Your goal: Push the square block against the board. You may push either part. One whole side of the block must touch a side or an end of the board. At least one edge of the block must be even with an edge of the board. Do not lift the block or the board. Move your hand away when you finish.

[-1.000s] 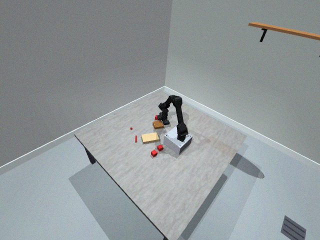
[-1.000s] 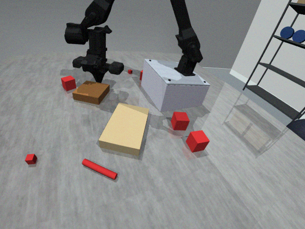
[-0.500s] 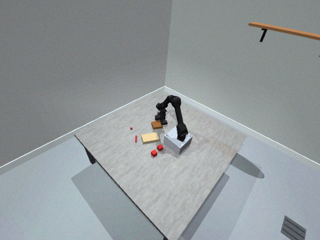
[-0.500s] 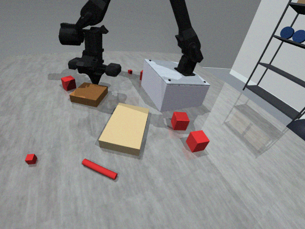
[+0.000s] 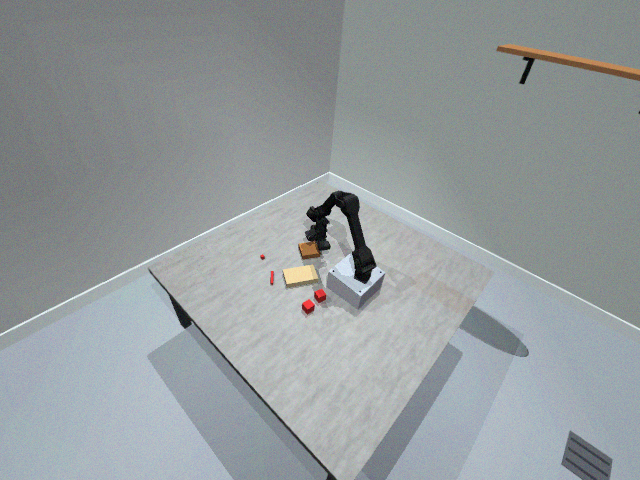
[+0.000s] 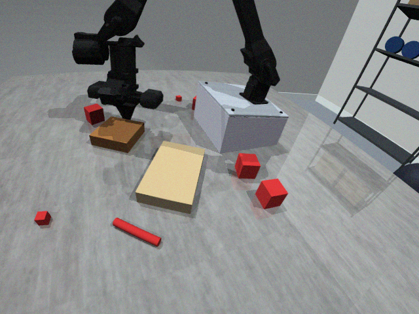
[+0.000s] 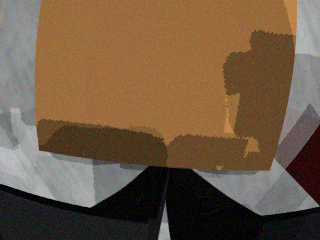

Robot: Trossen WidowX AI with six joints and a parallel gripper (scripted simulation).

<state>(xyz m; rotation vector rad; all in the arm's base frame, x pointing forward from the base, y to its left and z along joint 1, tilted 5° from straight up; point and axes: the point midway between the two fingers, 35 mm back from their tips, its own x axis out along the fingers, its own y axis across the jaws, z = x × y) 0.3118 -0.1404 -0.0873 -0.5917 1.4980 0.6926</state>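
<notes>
Now: the square block 50 mm to the left of my gripper tip and 40 mm ahead of it. From my gripper tip the other things lie so: board: 230 mm to the left, 30 mm behind; then red rod: 320 mm to the left, 80 mm ahead.
</notes>
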